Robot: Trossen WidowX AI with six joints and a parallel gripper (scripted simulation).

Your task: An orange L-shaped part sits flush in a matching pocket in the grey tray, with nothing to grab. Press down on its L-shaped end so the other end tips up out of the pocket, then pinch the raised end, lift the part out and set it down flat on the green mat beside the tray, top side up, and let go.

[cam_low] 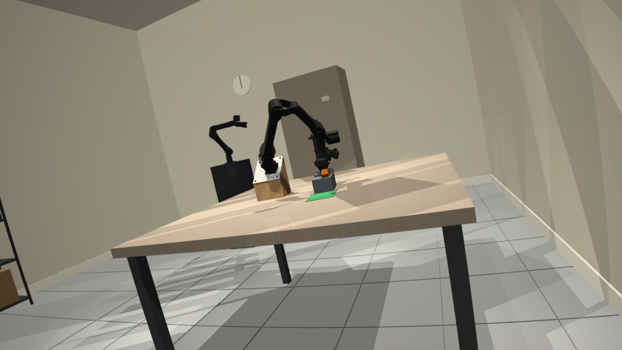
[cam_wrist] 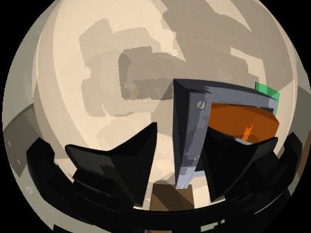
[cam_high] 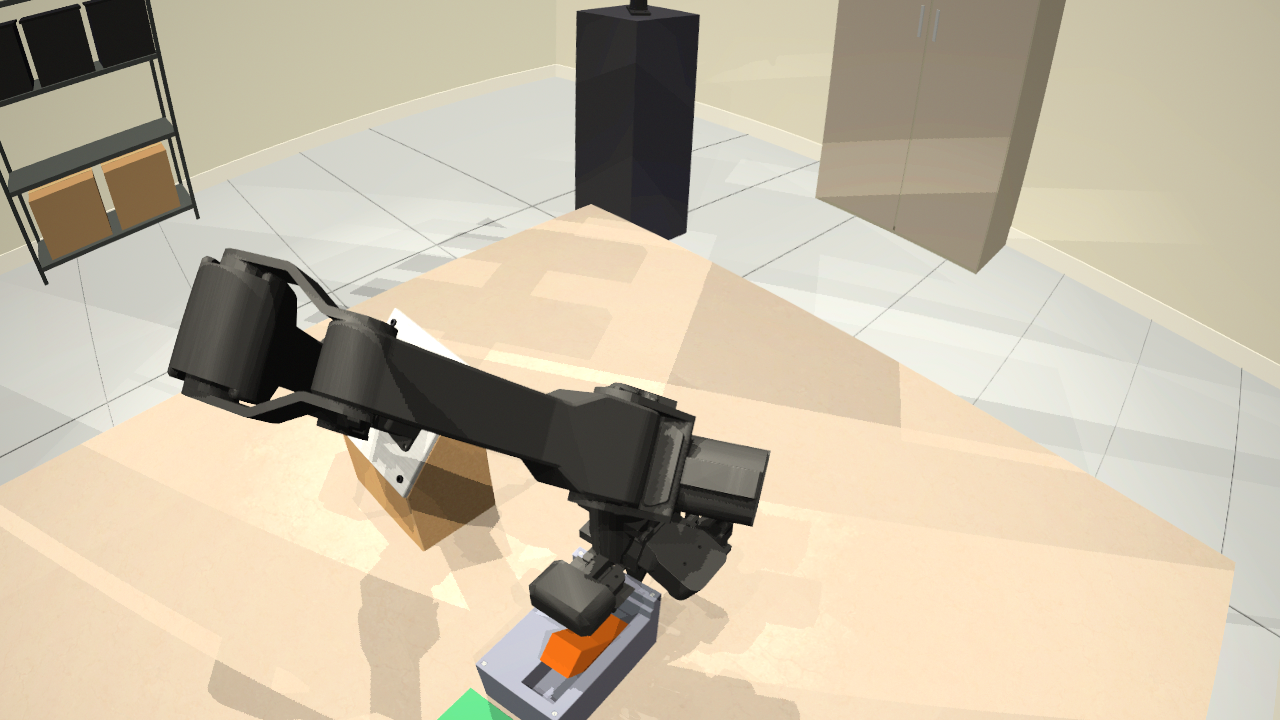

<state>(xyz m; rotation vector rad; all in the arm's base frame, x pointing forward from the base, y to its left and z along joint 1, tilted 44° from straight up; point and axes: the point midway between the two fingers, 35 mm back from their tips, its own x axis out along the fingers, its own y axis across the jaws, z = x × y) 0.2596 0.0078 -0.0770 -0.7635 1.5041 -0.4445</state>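
The orange L-shaped part is 5 cm to the right of my gripper tip, 1 cm below it and 1 cm ahead of it. Also, from my gripper tip: green mat: 23 cm to the right, 6 cm below, 4 cm ahead.
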